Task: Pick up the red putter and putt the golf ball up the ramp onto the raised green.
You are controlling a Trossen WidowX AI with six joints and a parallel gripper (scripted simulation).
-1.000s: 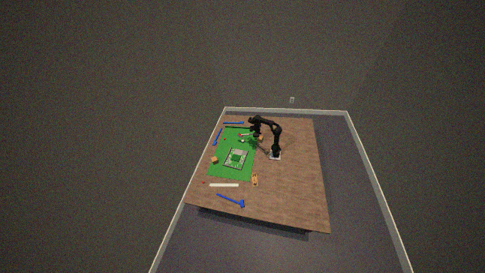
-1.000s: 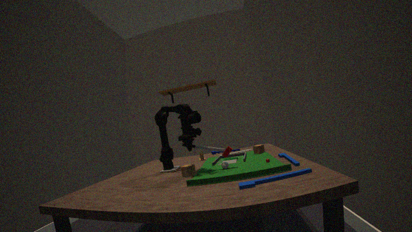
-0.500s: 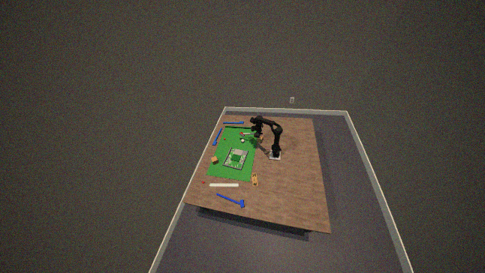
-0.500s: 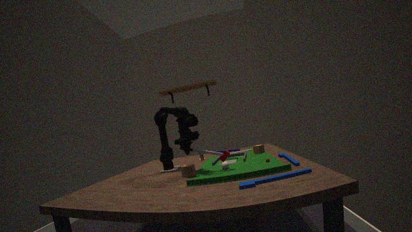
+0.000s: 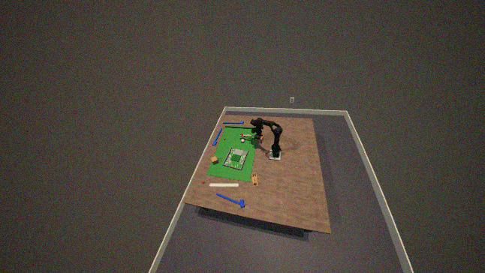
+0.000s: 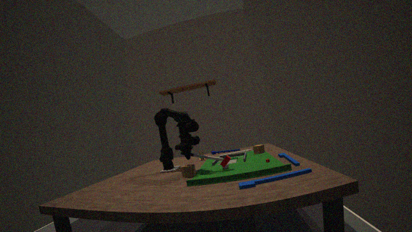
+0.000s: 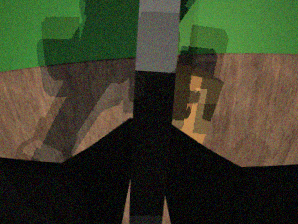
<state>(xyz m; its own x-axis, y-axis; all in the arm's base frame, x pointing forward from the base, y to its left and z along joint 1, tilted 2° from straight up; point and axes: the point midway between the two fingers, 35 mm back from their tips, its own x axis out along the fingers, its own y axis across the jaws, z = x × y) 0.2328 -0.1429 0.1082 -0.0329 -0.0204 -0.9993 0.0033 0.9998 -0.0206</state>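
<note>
The red putter lies 11 cm ahead of my gripper tip. The rest, counted from my gripper tip: tan support 48 cm to the left, 8 cm behind, 6 cm below; white golf ball 20 cm ahead, 7 cm below, 5 cm to the left; green mat 25 cm ahead, 18 cm to the left, 9 cm below.
</note>
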